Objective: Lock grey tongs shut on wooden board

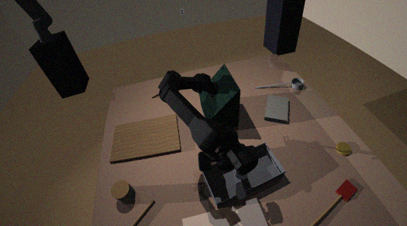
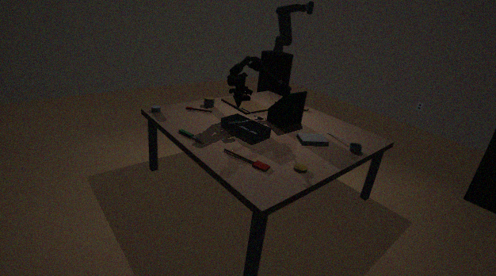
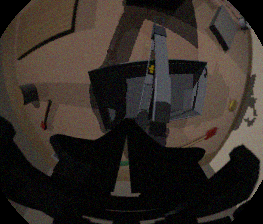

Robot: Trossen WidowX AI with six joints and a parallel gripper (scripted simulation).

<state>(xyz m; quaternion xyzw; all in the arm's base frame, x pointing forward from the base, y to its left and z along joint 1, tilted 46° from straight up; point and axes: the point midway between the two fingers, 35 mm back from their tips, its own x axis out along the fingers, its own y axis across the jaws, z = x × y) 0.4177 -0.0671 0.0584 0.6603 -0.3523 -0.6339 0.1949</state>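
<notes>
My gripper tip is 12 cm above the roasting tin, 7 cm to the right of it and 1 cm past it. The rest, counted from my gripper tip: red spatula 38 cm to the left, 23 cm ahead, 14 cm below; tan-topped cylinder 43 cm to the right, 11 cm below, 8 cm behind; wooden board 37 cm behind, 32 cm to the right, 14 cm below.
</notes>
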